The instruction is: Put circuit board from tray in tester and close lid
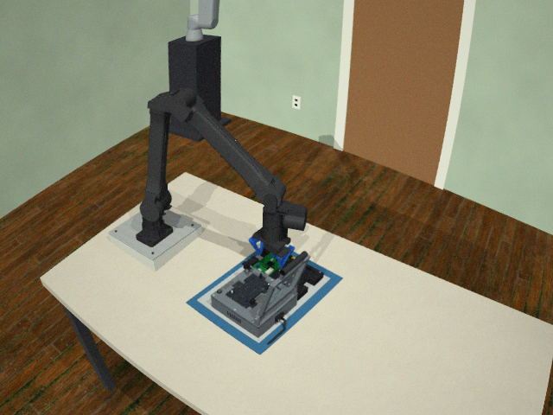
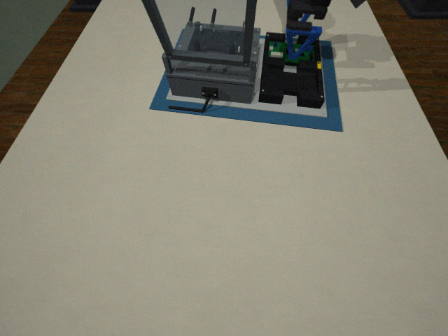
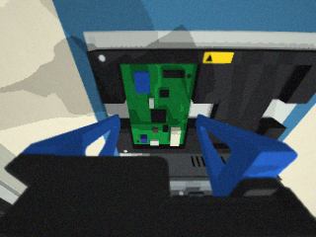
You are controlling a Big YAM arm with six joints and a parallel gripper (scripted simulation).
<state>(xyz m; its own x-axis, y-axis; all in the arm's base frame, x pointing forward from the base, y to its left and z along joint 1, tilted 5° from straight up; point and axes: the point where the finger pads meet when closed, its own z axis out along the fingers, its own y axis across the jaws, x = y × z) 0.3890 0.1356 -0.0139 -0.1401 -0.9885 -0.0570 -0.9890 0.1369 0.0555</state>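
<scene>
Right now the green circuit board is 2 cm below my hand. Also, from my hand: tester lid 16 cm ahead, 19 cm to the right, 14 cm above.
</scene>
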